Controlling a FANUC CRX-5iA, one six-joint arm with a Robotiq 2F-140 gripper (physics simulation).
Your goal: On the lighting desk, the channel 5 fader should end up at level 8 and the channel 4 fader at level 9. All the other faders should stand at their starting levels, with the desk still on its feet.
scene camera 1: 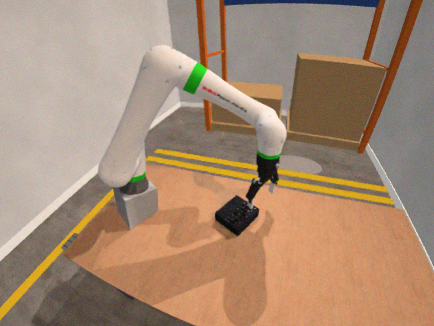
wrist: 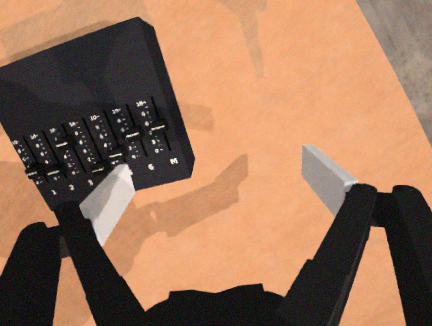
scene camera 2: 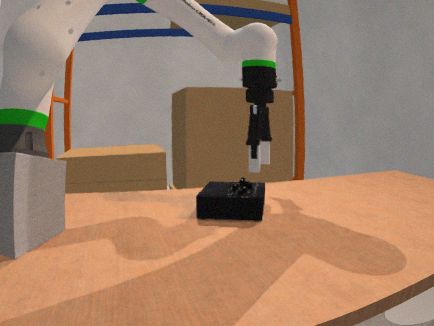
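Seen in the pictures: gripper, fingertip midpoint: (scene camera 1: pixel 261 199) (wrist: pixel 215 169) (scene camera 2: pixel 259 167); arm's base, link origin: (scene camera 1: pixel 134 185) (scene camera 2: pixel 17 157).
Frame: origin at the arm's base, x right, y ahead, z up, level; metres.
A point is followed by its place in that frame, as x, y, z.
Observation:
The black lighting desk (scene camera 1: pixel 237 216) @(-0.103, 0.505, -0.110) (scene camera 2: pixel 230 205) @(-0.057, 0.468, -0.129) (wrist: pixel 70 75) @(-0.157, 0.453, -0.110) sits flat on the table. In the wrist view, the channel 5 fader (wrist: pixel 116 154) @(-0.147, 0.529, -0.097) stands low on its scale, and the channel 4 fader (wrist: pixel 98 168) @(-0.123, 0.529, -0.097) is near its bottom end. The channel 3 fader (wrist: pixel 62 144) @(-0.113, 0.493, -0.097), channel 6 fader (wrist: pixel 133 134) @(-0.172, 0.524, -0.097) and M fader (wrist: pixel 158 127) @(-0.194, 0.533, -0.097) stand higher; the faders of channels 1 (wrist: pixel 32 172) @(-0.067, 0.493, -0.097) and 2 (wrist: pixel 53 171) @(-0.085, 0.505, -0.097) are low. My gripper (scene camera 1: pixel 261 196) @(-0.215, 0.585, -0.076) (scene camera 2: pixel 260 165) @(-0.215, 0.585, -0.076) (wrist: pixel 215 169) @(-0.215, 0.585, -0.076) is wide open and empty, above the desk's side. One fingertip overlaps the desk's label edge and hides the 4 label.
The wooden table (scene camera 1: pixel 320 250) @(-0.087, 0.905, -0.165) (scene camera 2: pixel 150 285) @(0.220, 0.289, -0.165) (wrist: pixel 260 200) @(-0.215, 0.685, -0.165) carries the desk and the arm's grey base block (scene camera 1: pixel 136 205) @(0.072, 0.064, -0.043) (scene camera 2: pixel 37 200) @(0.062, 0.067, -0.078). Behind the table stand an orange rack (scene camera 1: pixel 394 70) (scene camera 2: pixel 298 100) and large cardboard boxes (scene camera 1: pixel 335 100) (scene camera 2: pixel 215 135).

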